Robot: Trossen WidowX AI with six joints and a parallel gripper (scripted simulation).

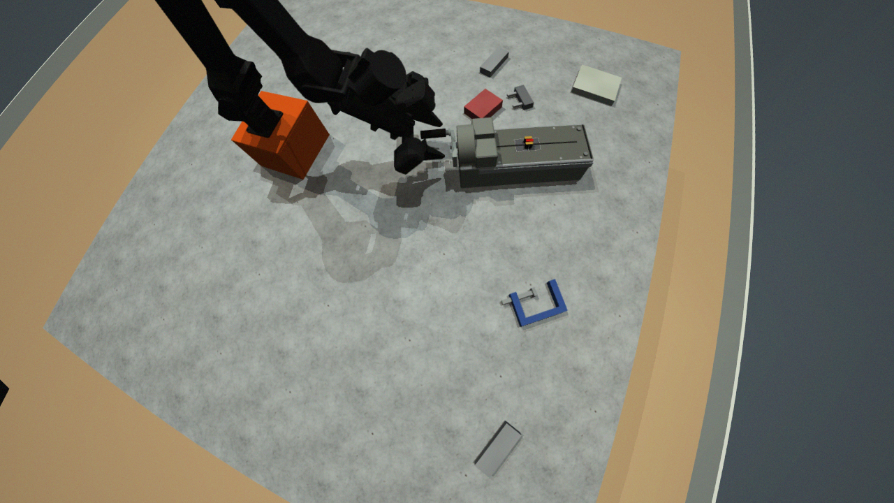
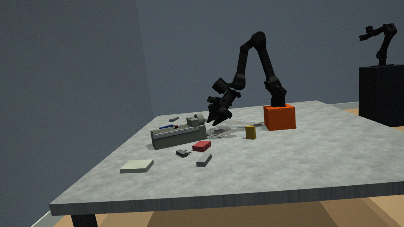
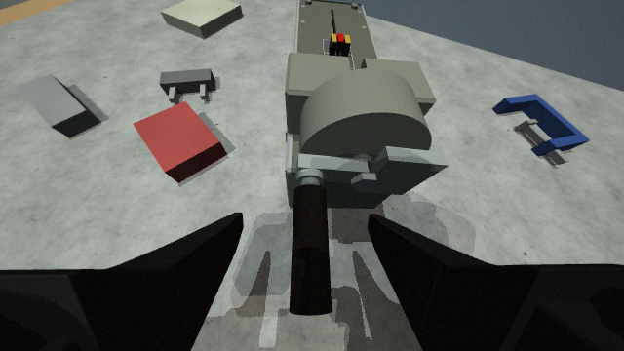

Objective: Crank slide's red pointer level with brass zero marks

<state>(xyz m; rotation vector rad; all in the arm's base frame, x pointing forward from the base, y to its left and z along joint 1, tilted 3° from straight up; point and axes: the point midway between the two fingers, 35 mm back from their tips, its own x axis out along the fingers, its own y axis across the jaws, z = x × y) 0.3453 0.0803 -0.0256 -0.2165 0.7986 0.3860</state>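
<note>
The black crank handle is 20 mm above my gripper tip, 10 mm to the right of it and 10 mm behind it. From my gripper tip the other things lie so: red pointer 170 mm ahead, 40 mm to the left, 10 mm above; yellow block 190 mm behind, 80 mm to the left, 40 mm below; red block 160 mm to the left, 60 mm below, 40 mm ahead.
</note>
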